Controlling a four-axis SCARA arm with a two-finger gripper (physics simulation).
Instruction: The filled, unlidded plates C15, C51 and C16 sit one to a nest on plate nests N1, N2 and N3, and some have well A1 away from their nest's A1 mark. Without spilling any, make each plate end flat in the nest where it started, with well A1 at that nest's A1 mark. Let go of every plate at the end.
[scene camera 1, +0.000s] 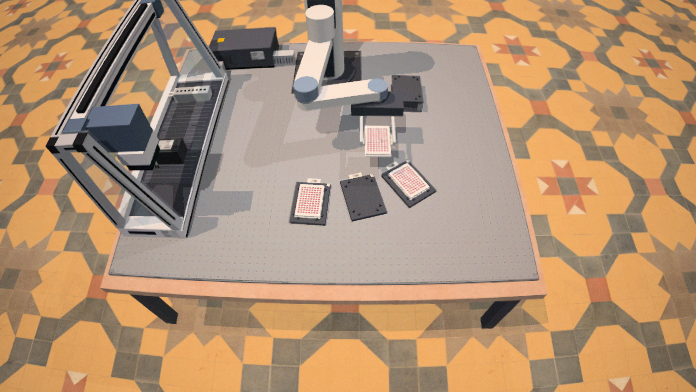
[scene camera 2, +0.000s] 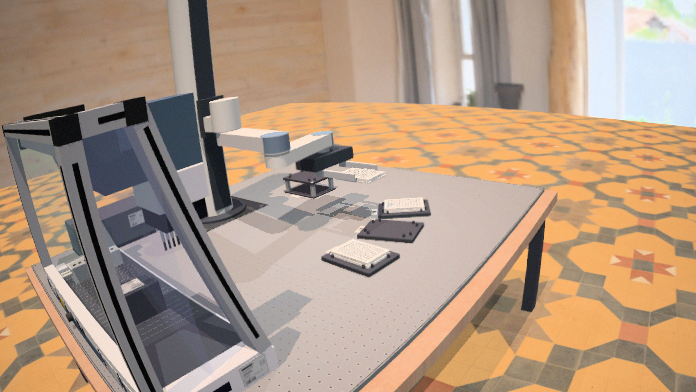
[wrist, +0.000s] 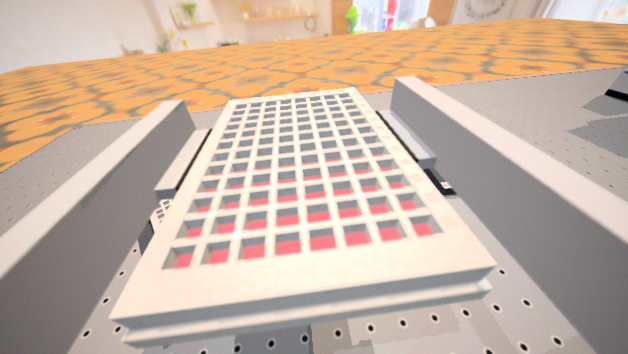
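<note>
My gripper (scene camera 1: 378, 142) (scene camera 2: 366, 172) (wrist: 293, 108) is shut on a white plate (scene camera 1: 377, 146) (scene camera 2: 368, 175) (wrist: 305, 200) with red-filled wells. It holds the plate level, raised above the table behind the nests. The plate's label does not show. The middle nest (scene camera 1: 364, 199) (scene camera 2: 390, 231) is bare. A filled plate (scene camera 1: 310, 201) (scene camera 2: 361, 252) sits in the left nest (scene camera 1: 293, 215) (scene camera 2: 369, 271) as scene camera 1 sees it. Another filled plate (scene camera 1: 409, 179) (scene camera 2: 404, 204) sits in the right nest (scene camera 1: 421, 196) (scene camera 2: 410, 214). The A1 wells are too small to tell.
A raised black stand (scene camera 1: 407, 90) (scene camera 2: 309, 177) is close beside the gripper body. The arm's column stands at the back. A framed machine with a blue head (scene camera 1: 119, 127) and black corner blocks (scene camera 2: 65, 131) fills the left side. A dark box (scene camera 1: 247, 47) stands at the back left.
</note>
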